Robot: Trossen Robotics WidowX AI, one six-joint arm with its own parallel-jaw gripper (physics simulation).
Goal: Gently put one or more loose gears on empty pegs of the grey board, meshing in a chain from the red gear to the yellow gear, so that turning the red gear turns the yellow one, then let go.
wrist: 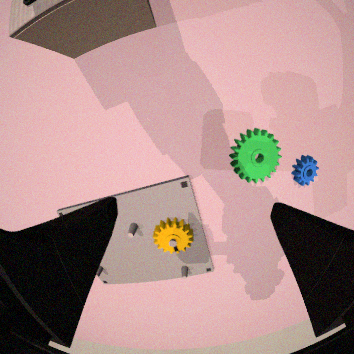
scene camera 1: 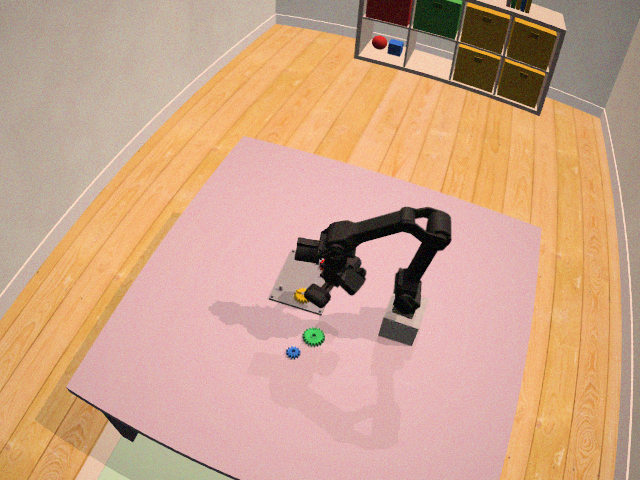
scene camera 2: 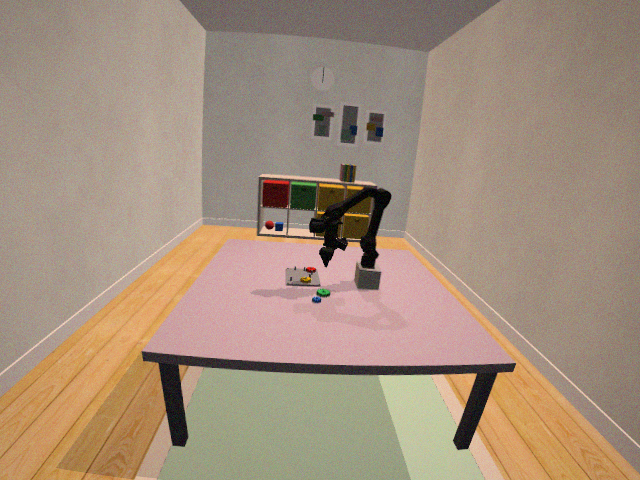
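Seen in the pictures: gripper, between the fingertips: (wrist: 198, 208) (scene camera 1: 331, 295) (scene camera 2: 327, 263); arm's base, origin of its link: (scene camera 1: 405, 306) (scene camera 2: 367, 265).
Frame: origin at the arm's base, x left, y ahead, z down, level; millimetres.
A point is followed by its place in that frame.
The grey board (scene camera 1: 289, 273) @[x -40, y 384, z 98 mm] (scene camera 2: 294, 282) @[x 51, y 363, z 98 mm] (wrist: 155, 205) @[x 13, y 262, z 98 mm] lies on the table with bare pegs on it. The yellow gear (scene camera 1: 300, 295) @[x 34, y 313, z 81 mm] (scene camera 2: 305, 279) @[x 38, y 309, z 83 mm] (wrist: 173, 236) @[x 29, y 301, z 81 mm] sits on a peg near one edge. The red gear (scene camera 1: 322, 261) @[x -120, y 305, z 85 mm] (scene camera 2: 310, 269) @[x -100, y 287, z 82 mm] is on the board, mostly behind the arm in scene camera 1 and hidden in the wrist view. The green gear (scene camera 1: 313, 336) @[x 141, y 223, z 103 mm] (scene camera 2: 323, 292) @[x 163, y 221, z 87 mm] (wrist: 256, 156) @[x 148, y 223, z 103 mm] and the smaller blue gear (scene camera 1: 293, 352) @[x 228, y 248, z 89 mm] (scene camera 2: 316, 299) @[x 232, y 254, z 90 mm] (wrist: 305, 170) @[x 214, y 248, z 88 mm] lie loose beside the board. My gripper (wrist: 198, 208) @[x 65, y 207, z -20 mm] is open and empty, above the board's edge near the yellow gear.
The arm's grey base block (scene camera 1: 398, 329) @[x 57, y -5, z 39 mm] (scene camera 2: 367, 279) @[x 57, y 3, z 51 mm] (wrist: 110, 30) @[x 12, y 50, z 79 mm] stands right of the board on the pink table (scene camera 1: 196, 361) @[x 377, y 495, z 105 mm] (scene camera 2: 248, 330) @[x 495, y 504, z 106 mm]. A shelf unit (scene camera 1: 552, 72) (scene camera 2: 258, 206) stands against the far wall. Arm shadows fall across the table.
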